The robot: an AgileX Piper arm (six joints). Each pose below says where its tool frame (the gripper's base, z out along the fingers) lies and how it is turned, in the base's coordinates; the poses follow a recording.
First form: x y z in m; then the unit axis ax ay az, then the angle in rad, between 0 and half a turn.
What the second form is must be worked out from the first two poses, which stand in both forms.
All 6 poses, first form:
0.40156 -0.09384 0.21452 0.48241 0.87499 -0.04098 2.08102
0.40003 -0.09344 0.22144 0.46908 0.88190 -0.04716 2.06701
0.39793 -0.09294 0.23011 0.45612 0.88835 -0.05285 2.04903
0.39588 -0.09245 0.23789 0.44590 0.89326 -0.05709 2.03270
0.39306 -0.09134 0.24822 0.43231 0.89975 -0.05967 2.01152
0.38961 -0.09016 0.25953 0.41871 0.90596 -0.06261 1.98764
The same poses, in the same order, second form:
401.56 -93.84 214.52 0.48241 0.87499 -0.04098 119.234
400.03 -93.44 221.44 0.46908 0.88190 -0.04716 118.431
397.93 -92.94 230.11 0.45612 0.88835 -0.05285 117.401
395.88 -92.45 237.89 0.44590 0.89326 -0.05709 116.465
393.06 -91.34 248.22 0.43231 0.89975 -0.05967 115.252
389.61 -90.16 259.53 0.41871 0.90596 -0.06261 113.883

